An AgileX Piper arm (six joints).
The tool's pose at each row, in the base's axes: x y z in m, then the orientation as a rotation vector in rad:
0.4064 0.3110 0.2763 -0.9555 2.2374 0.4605
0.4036 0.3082 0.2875 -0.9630 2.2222 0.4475
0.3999 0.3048 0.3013 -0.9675 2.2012 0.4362
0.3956 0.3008 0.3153 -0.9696 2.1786 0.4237
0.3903 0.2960 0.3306 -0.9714 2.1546 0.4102
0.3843 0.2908 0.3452 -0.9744 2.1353 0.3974
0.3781 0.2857 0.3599 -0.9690 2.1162 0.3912
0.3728 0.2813 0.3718 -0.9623 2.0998 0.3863
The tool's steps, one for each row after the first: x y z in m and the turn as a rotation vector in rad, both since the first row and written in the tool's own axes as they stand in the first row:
-0.0048 0.0009 -0.0108 0.0084 -0.0081 -0.0142
-0.0106 0.0022 -0.0243 0.0174 -0.0226 -0.0287
-0.0160 0.0035 -0.0384 0.0284 -0.0391 -0.0427
-0.0213 0.0052 -0.0544 0.0403 -0.0567 -0.0575
-0.0255 0.0070 -0.0703 0.0507 -0.0698 -0.0710
-0.0298 0.0091 -0.0864 0.0595 -0.0873 -0.0775
-0.0329 0.0107 -0.0997 0.0676 -0.1032 -0.0817

